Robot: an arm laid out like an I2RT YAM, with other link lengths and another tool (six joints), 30 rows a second.
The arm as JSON. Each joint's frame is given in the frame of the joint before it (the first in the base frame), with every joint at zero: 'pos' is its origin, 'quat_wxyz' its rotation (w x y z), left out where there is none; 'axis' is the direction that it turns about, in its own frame. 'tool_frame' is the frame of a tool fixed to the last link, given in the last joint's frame.
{
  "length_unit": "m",
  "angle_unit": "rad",
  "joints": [
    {
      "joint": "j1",
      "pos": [
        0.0,
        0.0,
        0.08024
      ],
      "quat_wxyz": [
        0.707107,
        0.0,
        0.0,
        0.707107
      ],
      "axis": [
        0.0,
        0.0,
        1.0
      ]
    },
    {
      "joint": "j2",
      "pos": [
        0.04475,
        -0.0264,
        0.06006
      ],
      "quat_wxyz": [
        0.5,
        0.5,
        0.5,
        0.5
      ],
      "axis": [
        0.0,
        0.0,
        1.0
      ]
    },
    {
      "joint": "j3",
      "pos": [
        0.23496,
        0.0,
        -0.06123
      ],
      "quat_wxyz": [
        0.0,
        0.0,
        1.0,
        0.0
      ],
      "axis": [
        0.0,
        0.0,
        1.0
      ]
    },
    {
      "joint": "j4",
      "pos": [
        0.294,
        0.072,
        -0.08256
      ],
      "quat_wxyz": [
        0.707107,
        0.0,
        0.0,
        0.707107
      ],
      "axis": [
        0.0,
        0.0,
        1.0
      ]
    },
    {
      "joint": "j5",
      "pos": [
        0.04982,
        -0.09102,
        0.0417
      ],
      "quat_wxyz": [
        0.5,
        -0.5,
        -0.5,
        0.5
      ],
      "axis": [
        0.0,
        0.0,
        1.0
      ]
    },
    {
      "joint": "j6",
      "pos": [
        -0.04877,
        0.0,
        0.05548
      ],
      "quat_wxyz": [
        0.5,
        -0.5,
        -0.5,
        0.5
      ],
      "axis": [
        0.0,
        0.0,
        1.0
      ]
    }
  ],
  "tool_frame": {
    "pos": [
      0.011,
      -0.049,
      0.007
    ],
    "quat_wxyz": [
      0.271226,
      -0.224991,
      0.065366,
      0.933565
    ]
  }
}
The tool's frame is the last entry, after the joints.
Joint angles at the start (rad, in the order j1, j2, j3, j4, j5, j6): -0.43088, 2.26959, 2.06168, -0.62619, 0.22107, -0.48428
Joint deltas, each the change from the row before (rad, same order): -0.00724, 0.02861, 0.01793, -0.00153, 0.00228, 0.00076; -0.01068, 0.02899, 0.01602, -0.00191, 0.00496, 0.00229; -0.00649, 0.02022, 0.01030, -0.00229, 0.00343, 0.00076; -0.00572, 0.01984, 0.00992, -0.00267, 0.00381, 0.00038; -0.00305, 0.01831, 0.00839, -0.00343, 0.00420, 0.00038; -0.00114, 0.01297, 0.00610, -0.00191, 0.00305, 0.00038; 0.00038, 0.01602, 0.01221, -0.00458, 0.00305, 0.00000; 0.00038, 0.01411, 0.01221, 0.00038, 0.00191, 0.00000; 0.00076, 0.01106, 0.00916, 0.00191, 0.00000, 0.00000; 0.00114, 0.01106, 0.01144, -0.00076, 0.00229, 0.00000; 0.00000, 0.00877, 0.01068, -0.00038, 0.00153, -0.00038
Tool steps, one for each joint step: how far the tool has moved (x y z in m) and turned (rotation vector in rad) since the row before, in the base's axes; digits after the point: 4 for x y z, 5 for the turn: 0.0014, -0.0050, -0.0083, 0.00398, 0.01143, -0.00931; 0.0000, -0.0066, -0.0093, 0.00411, 0.01395, -0.01562; -0.0001, -0.0040, -0.0069, 0.00334, 0.01176, -0.00927; -0.0002, -0.0036, -0.0069, 0.00311, 0.01241, -0.00843; 0.0000, -0.0021, -0.0067, 0.00320, 0.01322, -0.00597; 0.0003, -0.0010, -0.0047, 0.00196, 0.00874, -0.00332; 0.0011, -0.0005, -0.0043, 0.00161, 0.00858, -0.00149; 0.0018, -0.0008, -0.0031, -0.00067, 0.00204, -0.00078; 0.0017, -0.0004, -0.0025, 0.00000, -0.00001, 0.00076; 0.0016, -0.0002, -0.0018, -0.00146, 0.00115, -0.00025; 0.0013, -0.0008, -0.0009, -0.00193, -0.00064, -0.00064
